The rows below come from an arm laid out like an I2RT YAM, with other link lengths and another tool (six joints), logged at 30 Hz.
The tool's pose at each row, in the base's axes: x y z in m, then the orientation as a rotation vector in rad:
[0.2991, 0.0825, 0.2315, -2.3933, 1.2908, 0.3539]
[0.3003, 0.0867, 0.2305, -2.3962, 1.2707, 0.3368]
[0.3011, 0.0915, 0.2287, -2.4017, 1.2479, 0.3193]
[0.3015, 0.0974, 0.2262, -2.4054, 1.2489, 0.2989]
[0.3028, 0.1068, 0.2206, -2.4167, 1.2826, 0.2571]
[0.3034, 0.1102, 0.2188, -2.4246, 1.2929, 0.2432]
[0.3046, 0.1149, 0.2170, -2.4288, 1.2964, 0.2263]
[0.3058, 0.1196, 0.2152, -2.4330, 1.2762, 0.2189]
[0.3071, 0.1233, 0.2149, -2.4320, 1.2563, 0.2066]
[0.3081, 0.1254, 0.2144, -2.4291, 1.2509, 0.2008]
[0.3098, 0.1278, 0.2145, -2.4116, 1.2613, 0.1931]
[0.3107, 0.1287, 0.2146, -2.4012, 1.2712, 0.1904]
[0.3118, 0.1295, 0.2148, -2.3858, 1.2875, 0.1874]
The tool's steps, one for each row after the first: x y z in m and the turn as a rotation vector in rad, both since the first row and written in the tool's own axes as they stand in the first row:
[-0.0021, -0.0029, 0.0028, 0.0102, 0.0042, -0.0167]
[-0.0044, -0.0055, 0.0065, 0.0190, 0.0091, -0.0359]
[-0.0076, -0.0082, 0.0114, 0.0242, 0.0227, -0.0393]
[-0.0116, -0.0127, 0.0207, 0.0234, 0.0624, -0.0258]
[-0.0131, -0.0145, 0.0238, 0.0198, 0.0772, -0.0228]
[-0.0152, -0.0174, 0.0275, 0.0222, 0.0898, -0.0240]
[-0.0173, -0.0204, 0.0312, 0.0270, 0.0894, -0.0395]
[-0.0192, -0.0232, 0.0331, 0.0377, 0.0899, -0.0544]
[-0.0200, -0.0250, 0.0345, 0.0437, 0.0903, -0.0583]
[-0.0209, -0.0276, 0.0354, 0.0583, 0.0906, -0.0486]
[-0.0211, -0.0289, 0.0357, 0.0652, 0.0910, -0.0400]
[-0.0212, -0.0302, 0.0359, 0.0745, 0.0914, -0.0261]

